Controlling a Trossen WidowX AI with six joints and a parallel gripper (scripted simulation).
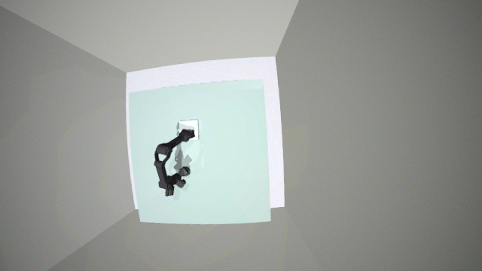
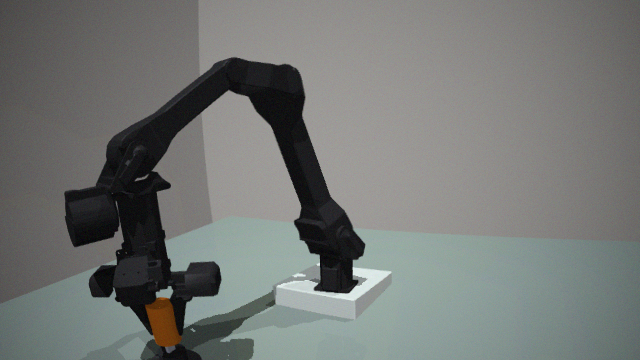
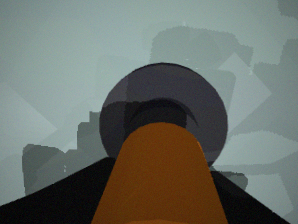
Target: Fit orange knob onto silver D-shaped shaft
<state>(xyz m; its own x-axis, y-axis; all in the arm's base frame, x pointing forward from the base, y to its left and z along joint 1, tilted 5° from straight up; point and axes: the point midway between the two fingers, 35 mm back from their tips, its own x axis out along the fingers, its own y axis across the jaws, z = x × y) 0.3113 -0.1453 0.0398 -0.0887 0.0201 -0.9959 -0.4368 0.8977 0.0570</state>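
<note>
Right now my gripper tip is 3 cm below the orange knob. The rest, counted from my gripper tip: dark round pedestal (4 cm below).
</note>
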